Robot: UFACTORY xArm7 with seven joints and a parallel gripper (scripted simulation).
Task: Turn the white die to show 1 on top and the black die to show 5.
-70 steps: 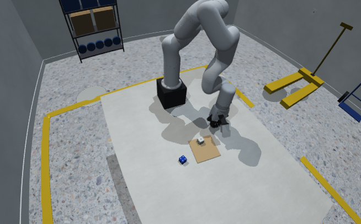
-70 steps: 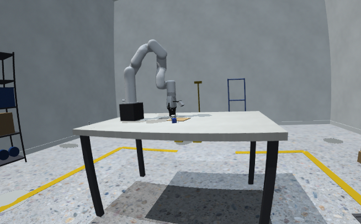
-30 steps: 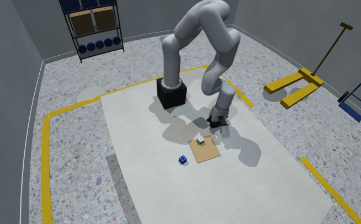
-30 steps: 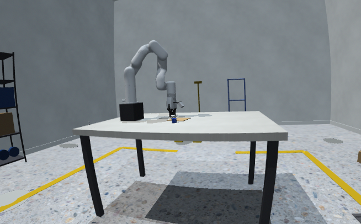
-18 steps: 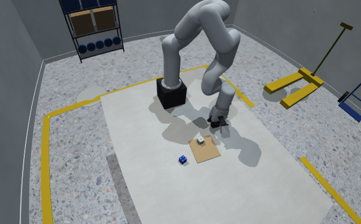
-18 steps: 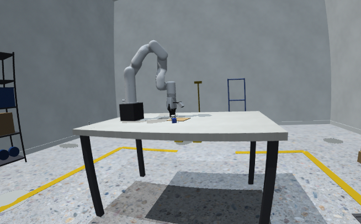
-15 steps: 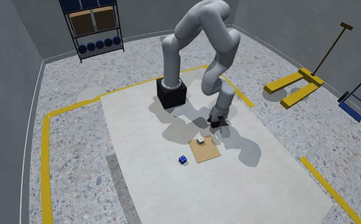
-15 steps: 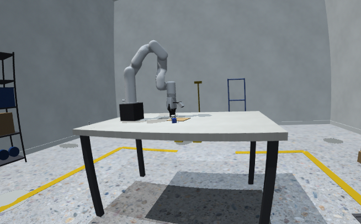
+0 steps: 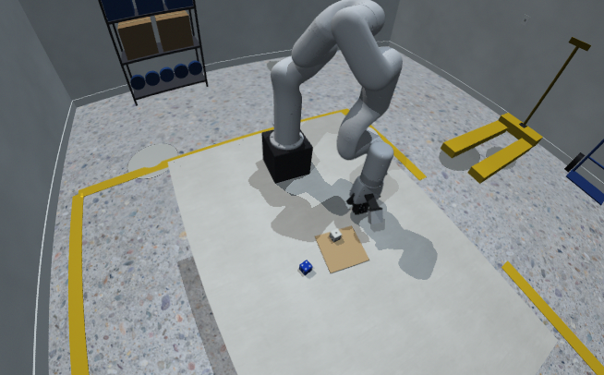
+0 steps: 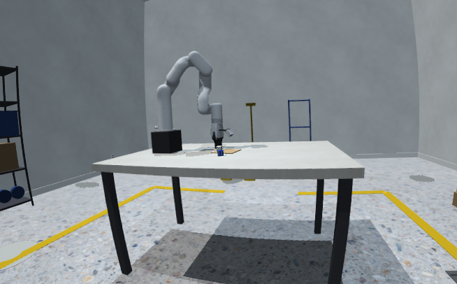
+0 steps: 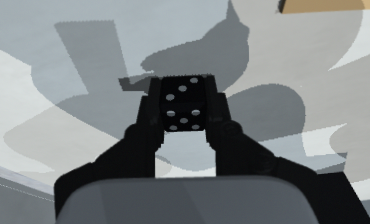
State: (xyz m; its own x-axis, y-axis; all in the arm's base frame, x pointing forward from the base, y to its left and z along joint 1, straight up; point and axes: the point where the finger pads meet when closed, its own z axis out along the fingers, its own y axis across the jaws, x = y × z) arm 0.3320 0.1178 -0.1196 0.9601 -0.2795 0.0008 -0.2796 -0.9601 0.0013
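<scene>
The tan mat lies 90 mm ahead of my hand, 150 mm to the right of it and 20 mm below it. The rest, counted from my hand: black die: 10 mm below; then blue die: 90 mm ahead, 300 mm to the right, 10 mm below; then white die: 40 mm ahead, 150 mm to the right.
</scene>
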